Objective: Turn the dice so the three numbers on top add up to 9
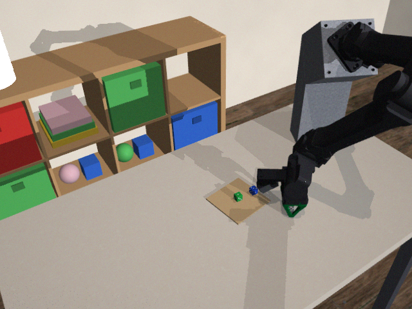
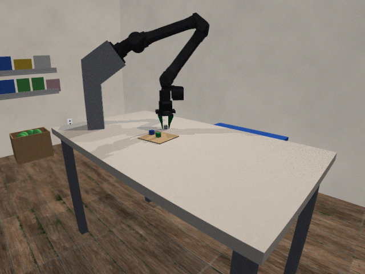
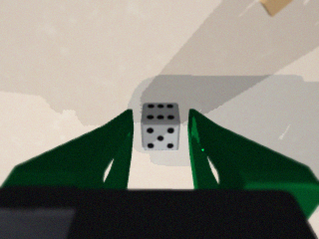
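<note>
Right now my hand is right at the white die. Round my hand: tan mat 12 cm to the right, 11 cm ahead, 1 cm below; green die 12 cm to the right, 11 cm ahead; blue die 12 cm to the right, 5 cm ahead.
</note>
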